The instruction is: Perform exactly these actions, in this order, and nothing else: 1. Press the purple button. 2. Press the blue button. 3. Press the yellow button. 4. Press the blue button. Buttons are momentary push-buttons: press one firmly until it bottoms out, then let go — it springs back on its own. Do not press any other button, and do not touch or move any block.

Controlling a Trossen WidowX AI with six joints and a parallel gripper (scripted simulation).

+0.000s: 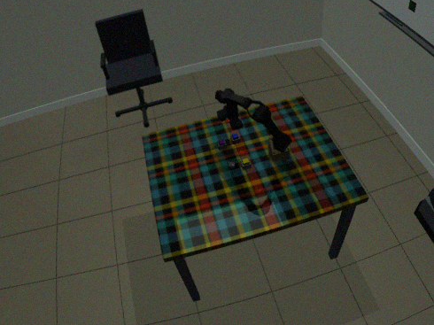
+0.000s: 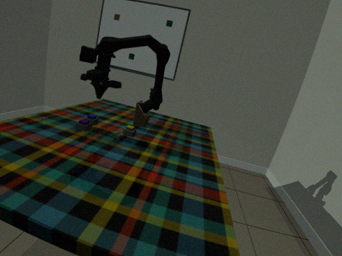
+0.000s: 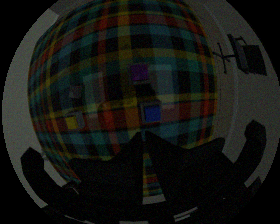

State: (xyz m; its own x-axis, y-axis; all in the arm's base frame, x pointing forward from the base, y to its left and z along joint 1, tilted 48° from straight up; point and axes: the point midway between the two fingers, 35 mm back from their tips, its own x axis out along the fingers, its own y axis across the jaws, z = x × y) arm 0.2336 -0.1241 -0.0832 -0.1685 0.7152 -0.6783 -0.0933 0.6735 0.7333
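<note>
The blue button is 10 cm below my gripper tip, 3 cm to the right of it and 1 cm behind it. Round my gripper tip: yellow button (18 cm to the left, 10 cm below, 3 cm behind); then small grey block (17 cm to the left, 12 cm below, 5 cm ahead); then purple button (10 cm below, 8 cm ahead).
</note>
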